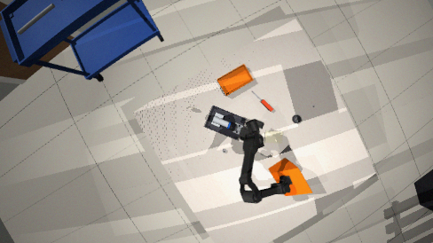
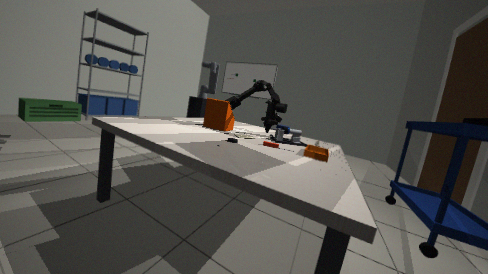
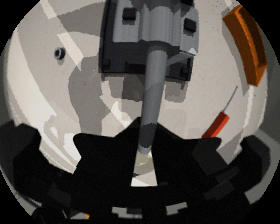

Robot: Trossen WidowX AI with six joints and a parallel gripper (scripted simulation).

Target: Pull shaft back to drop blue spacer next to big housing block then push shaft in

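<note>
The grey shaft lies 60 mm ahead of my gripper tip, 50 mm to the left of it and 30 mm above it. Also, from my gripper tip: orange tray 350 mm ahead, 60 mm to the right, 40 mm below.
</note>
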